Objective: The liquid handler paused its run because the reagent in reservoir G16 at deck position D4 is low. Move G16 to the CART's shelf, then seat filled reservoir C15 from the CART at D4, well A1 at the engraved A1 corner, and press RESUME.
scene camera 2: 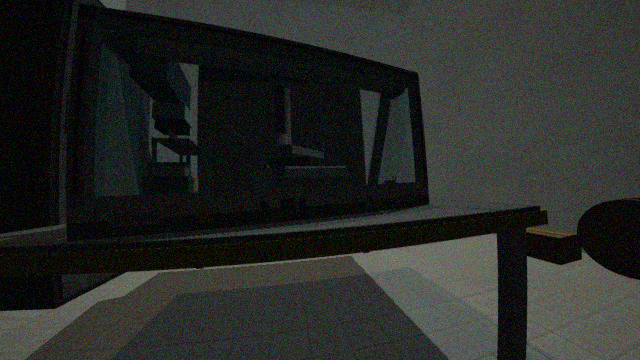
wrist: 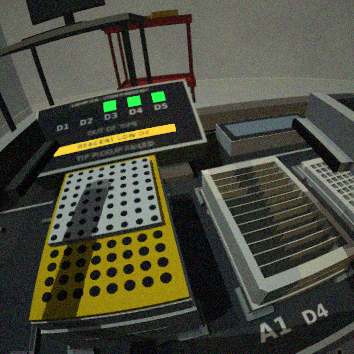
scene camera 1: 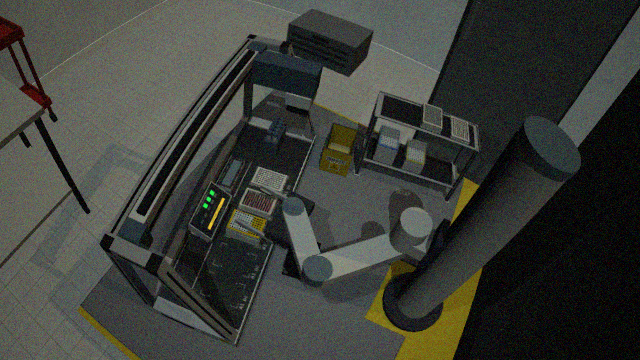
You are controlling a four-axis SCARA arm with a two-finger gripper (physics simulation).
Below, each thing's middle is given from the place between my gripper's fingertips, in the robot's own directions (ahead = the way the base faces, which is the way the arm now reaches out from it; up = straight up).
Labels:
I see the 12-trough reservoir (scene camera 1: 255,202) 10 cm below my hand and 7 cm to the right of it.

